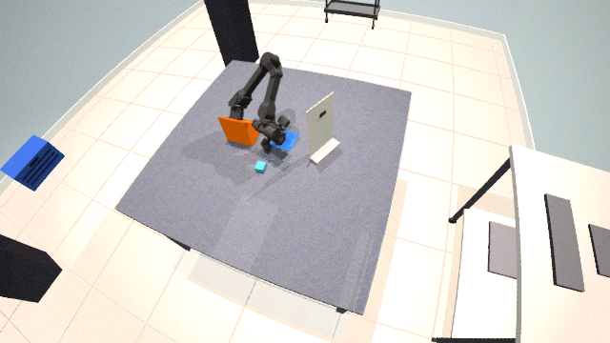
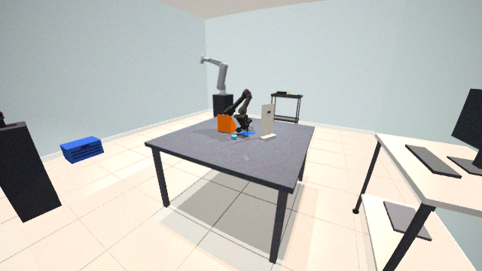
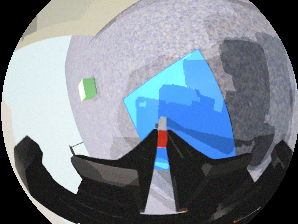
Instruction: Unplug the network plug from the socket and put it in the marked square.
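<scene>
The blue marked square lies 20 mm below my gripper tip. The rest, counted from my gripper tip: pale upright panel (210 mm ahead, 130 mm above, 20 mm to the left).
</scene>
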